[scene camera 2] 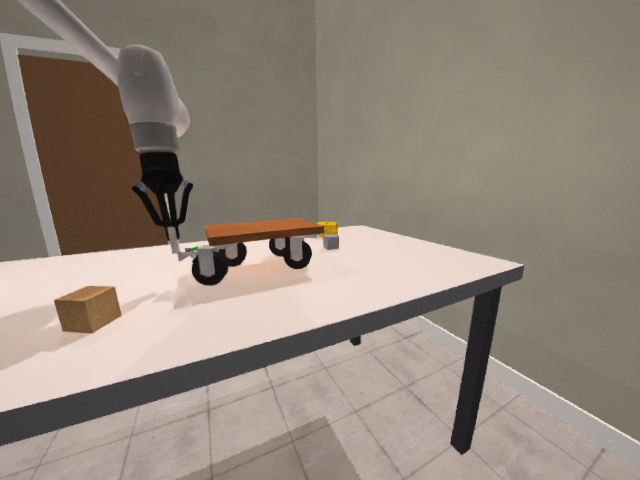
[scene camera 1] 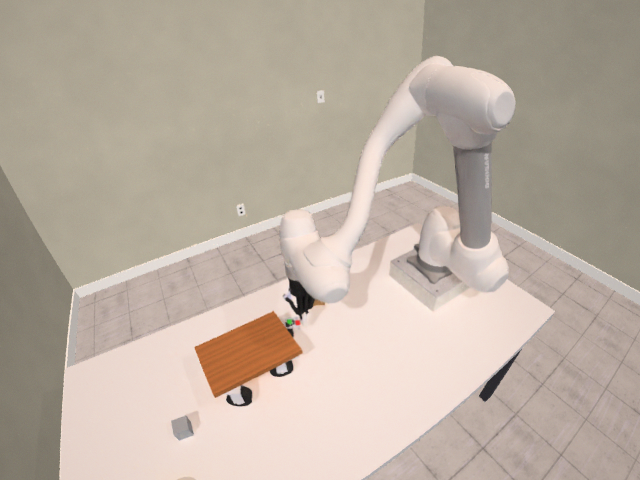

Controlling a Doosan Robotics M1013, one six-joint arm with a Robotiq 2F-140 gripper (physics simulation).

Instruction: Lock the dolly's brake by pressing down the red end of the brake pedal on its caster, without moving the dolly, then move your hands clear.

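Frame: origin at the arm's base, x ahead, y left, z up, level; metres.
Where they show: gripper, between the fingertips: (scene camera 2: 176, 252) (scene camera 1: 303, 323); arm's base, origin of its link: (scene camera 1: 434, 265).
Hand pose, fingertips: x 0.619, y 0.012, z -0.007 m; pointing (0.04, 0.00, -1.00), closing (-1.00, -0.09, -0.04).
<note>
Things, the pixels of their top centre, and the offset from my fingertips. "spot": a spot on its surface instead. Level surfaces: height alone.
- dolly, a spot on its surface: (scene camera 2: 263, 229) spot: dz +0.044, dx +0.215, dy -0.015 m
- green end, a spot on its surface: (scene camera 1: 289, 321) spot: dz +0.013, dx +0.044, dy -0.022 m
- brown block, centre of its top: (scene camera 2: 85, 293) dz -0.021, dx -0.123, dy -0.154 m
- small grey cube, centre of its top: (scene camera 1: 179, 424) (scene camera 2: 330, 235) dz -0.033, dx +0.491, dy +0.177 m
- yellow object, centre of its top: (scene camera 2: 326, 223) dz -0.023, dx +0.565, dy +0.404 m
- table, height of its surface: dz -0.081 m
The dolly (scene camera 1: 248, 352) (scene camera 2: 263, 229) has a brown wooden deck and stands upright on black-wheeled casters on the table. The brake pedal sticks out from the caster at the dolly's end nearest the robot. Its red end (scene camera 1: 297, 322) and green end (scene camera 1: 289, 321) show in scene camera 1; the green end (scene camera 2: 192, 249) also shows in scene camera 2, where the red one cannot be made out. My gripper (scene camera 1: 302, 316) (scene camera 2: 174, 250) is shut and empty, pointing down. Its fingertips are right at the pedal's outer end; whether they touch it I cannot tell.
A brown block (scene camera 2: 86, 310) stands near the table's front edge in scene camera 2. A small grey cube (scene camera 1: 181, 427) (scene camera 2: 330, 241) stands beyond the dolly's far end, with a yellow object (scene camera 2: 327, 228) near it. The robot base (scene camera 1: 429, 284) is bolted on the table (scene camera 1: 361, 392).
</note>
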